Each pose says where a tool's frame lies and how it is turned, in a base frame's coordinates. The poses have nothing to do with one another.
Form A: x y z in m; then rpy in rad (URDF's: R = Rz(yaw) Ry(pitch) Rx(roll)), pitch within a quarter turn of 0, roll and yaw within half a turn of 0.
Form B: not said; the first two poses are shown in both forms.
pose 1, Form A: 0.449 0.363 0.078 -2.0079 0.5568 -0.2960
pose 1, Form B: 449 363 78 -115.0 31.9 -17.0
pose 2, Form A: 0.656 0.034 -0.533 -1.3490 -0.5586 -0.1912
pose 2, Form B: 656 34 -533 -77.3 -32.0 -11.0
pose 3, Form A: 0.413 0.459 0.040 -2.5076 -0.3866 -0.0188
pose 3, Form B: 413 459 40 -143.7 -22.2 -1.1
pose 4, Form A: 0.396 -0.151 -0.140 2.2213 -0.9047 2.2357
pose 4, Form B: 396 -151 -140 127.3 -51.8 128.1
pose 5, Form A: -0.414 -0.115 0.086 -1.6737 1.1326 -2.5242
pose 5, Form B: -414 -115 86 -95.9 64.9 -144.6
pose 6, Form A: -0.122 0.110 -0.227 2.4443 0.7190 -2.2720
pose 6, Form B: -122 110 -227 140.0 41.2 -130.2
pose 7, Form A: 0.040 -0.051 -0.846 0.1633 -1.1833 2.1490
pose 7, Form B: 40 -51 -846 9.4 -67.8 123.1
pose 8, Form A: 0.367 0.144 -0.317 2.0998 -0.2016 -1.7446
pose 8, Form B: 367 144 -317 120.3 -11.6 -100.0
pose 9, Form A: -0.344 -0.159 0.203 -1.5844 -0.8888 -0.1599
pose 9, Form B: -344 -159 203 -90.8 -50.9 -9.2
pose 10, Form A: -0.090 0.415 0.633 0.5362 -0.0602 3.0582
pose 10, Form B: -90 415 633 30.7 -3.4 175.2
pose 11, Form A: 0.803 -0.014 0.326 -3.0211 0.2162 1.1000
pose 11, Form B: 803 -14 326 -173.1 12.4 63.0
